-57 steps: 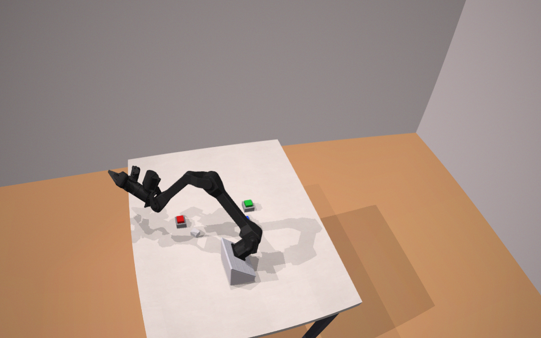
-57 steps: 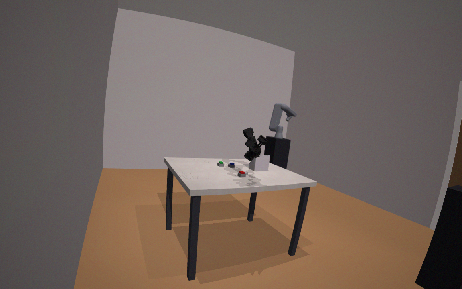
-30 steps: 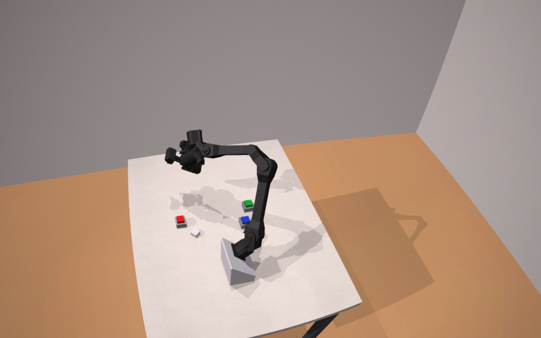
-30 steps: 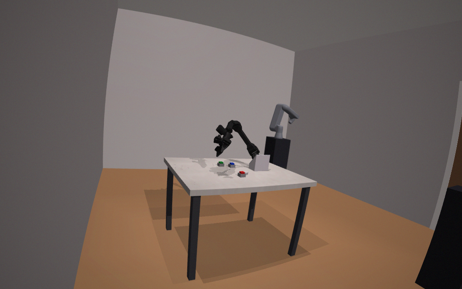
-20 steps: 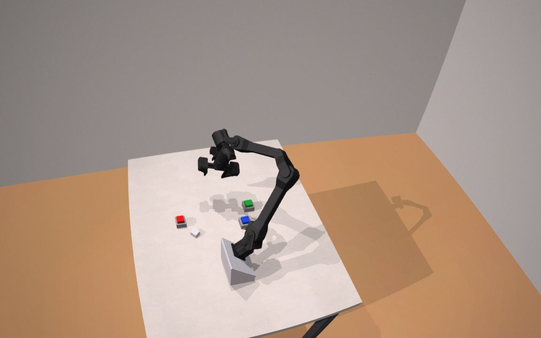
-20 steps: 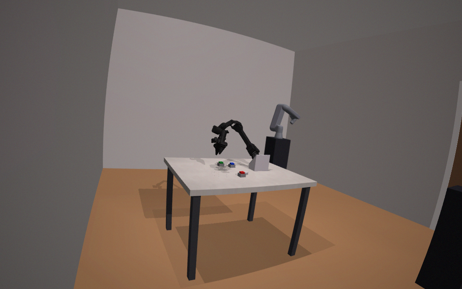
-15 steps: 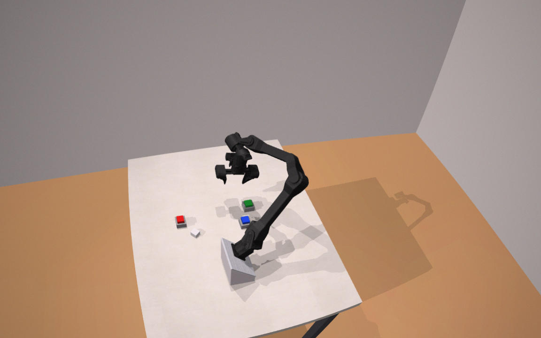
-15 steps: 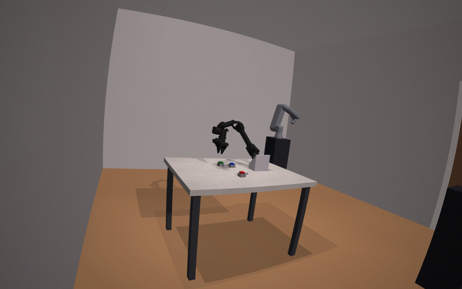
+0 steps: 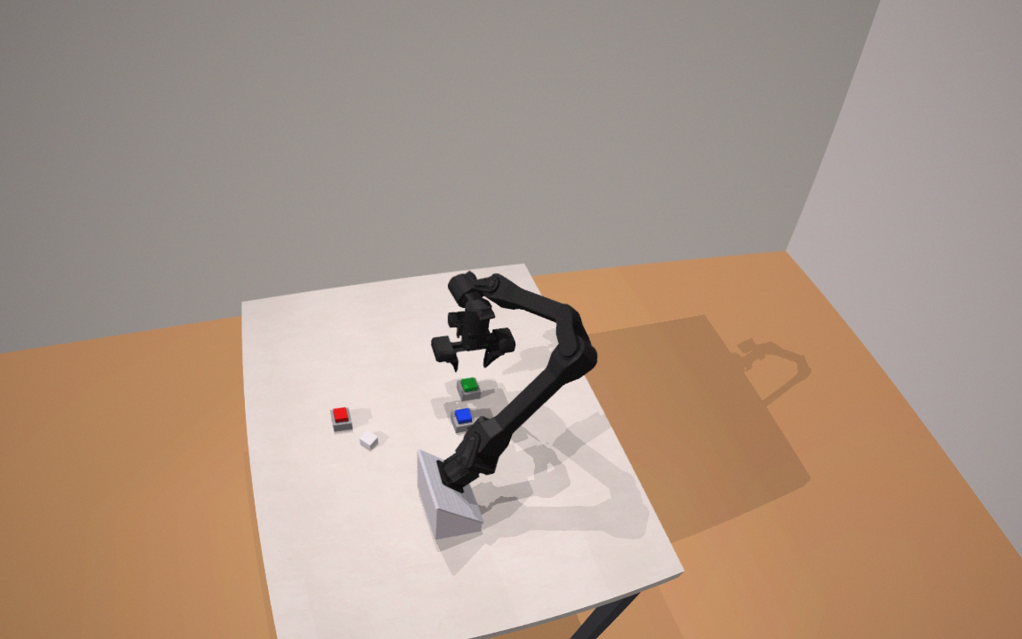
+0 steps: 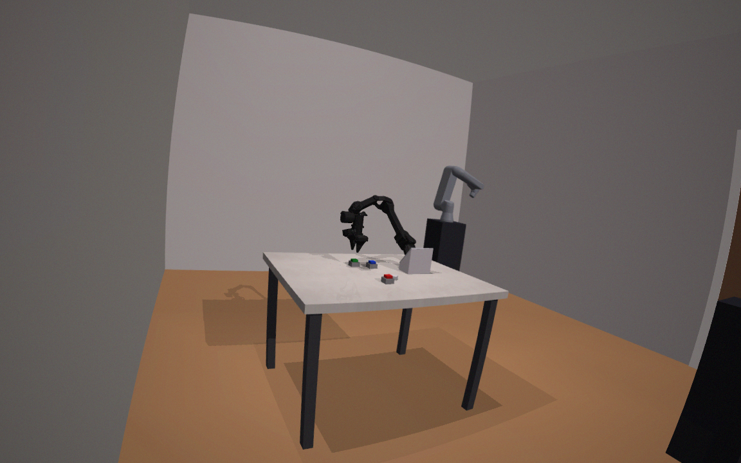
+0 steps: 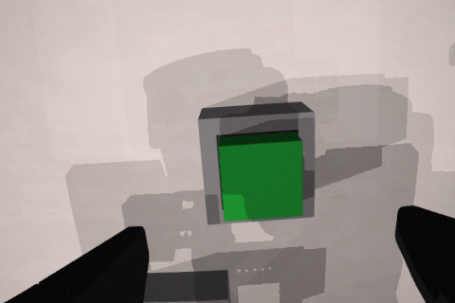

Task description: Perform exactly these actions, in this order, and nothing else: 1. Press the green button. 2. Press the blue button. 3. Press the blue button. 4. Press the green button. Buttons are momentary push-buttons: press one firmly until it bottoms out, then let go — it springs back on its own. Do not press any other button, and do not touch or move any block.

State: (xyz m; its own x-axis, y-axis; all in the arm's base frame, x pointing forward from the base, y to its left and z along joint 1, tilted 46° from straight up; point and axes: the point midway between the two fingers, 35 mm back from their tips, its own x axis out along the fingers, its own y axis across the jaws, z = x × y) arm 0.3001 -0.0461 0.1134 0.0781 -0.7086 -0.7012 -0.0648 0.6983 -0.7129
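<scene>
Right now my gripper tip is 50 mm above the green button. Also, from my gripper tip: small white block 270 mm to the left, 130 mm behind, 80 mm below; then red button 330 mm to the left, 60 mm behind, 50 mm below; then blue button 100 mm behind, 50 mm below, 30 mm to the left.
</scene>
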